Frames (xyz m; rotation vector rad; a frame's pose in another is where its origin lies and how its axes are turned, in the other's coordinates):
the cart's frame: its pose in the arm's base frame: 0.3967 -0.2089 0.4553 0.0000 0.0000 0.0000
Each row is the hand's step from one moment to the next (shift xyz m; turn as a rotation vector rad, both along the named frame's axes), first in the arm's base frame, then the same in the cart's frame.
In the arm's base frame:
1: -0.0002 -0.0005 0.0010 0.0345 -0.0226 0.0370
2: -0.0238 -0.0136 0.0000 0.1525 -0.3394 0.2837
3: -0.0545 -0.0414 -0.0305 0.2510 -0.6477 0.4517
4: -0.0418 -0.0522 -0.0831 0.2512 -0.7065 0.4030
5: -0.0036 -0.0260 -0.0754 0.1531 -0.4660 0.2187
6: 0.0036 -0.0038 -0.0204 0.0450 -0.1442 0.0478
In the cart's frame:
1: -0.0002 -0.0005 0.0010 0.0345 -0.0226 0.0370
2: -0.0238 -0.0136 0.0000 0.1525 -0.3394 0.2837
3: -0.0545 -0.0414 -0.0305 0.2510 -0.6477 0.4517
4: -0.0418 -0.0522 -0.0831 0.2512 -0.7065 0.4030
5: -0.0036 -0.0260 -0.0754 0.1531 -0.4660 0.2187
6: 0.0036 -0.0038 -0.0204 0.0450 -0.1442 0.0478

